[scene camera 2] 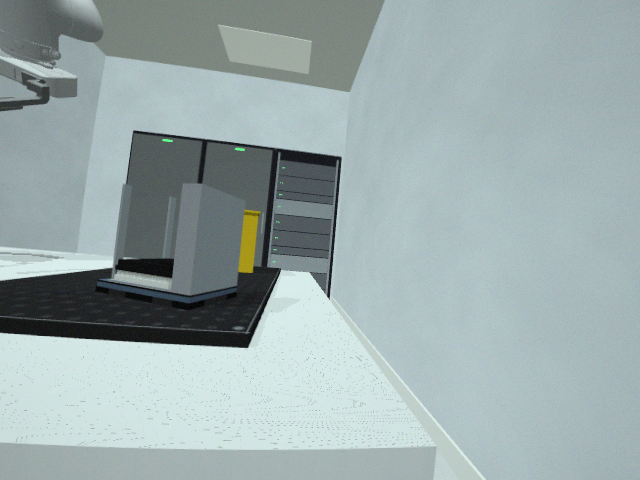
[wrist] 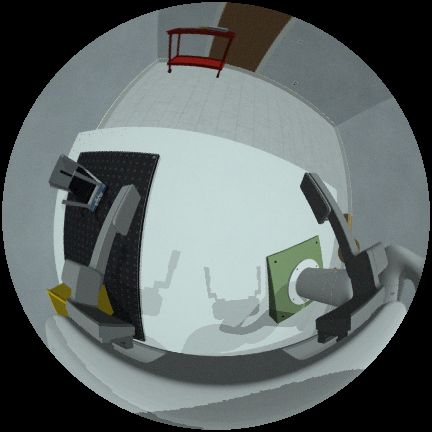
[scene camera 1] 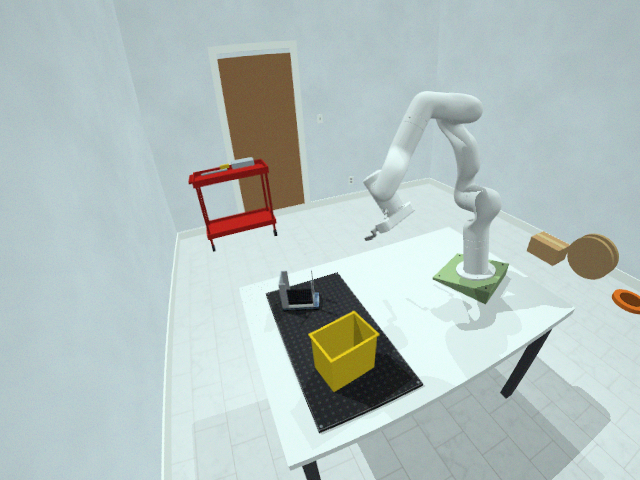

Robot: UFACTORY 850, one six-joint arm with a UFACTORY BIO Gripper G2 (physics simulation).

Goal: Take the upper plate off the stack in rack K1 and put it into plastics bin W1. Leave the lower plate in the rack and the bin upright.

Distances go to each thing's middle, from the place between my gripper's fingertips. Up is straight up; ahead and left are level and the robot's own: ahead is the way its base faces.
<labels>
I see my gripper 39 cm short of the black plate (scene camera 2: 163, 267), 4 cm to the left of it and 24 cm above it. Also, from my hand: yellow plastics bin W1 (scene camera 1: 343, 350) (38 cm ahead, 35 cm to the left, 19 cm below).
</labels>
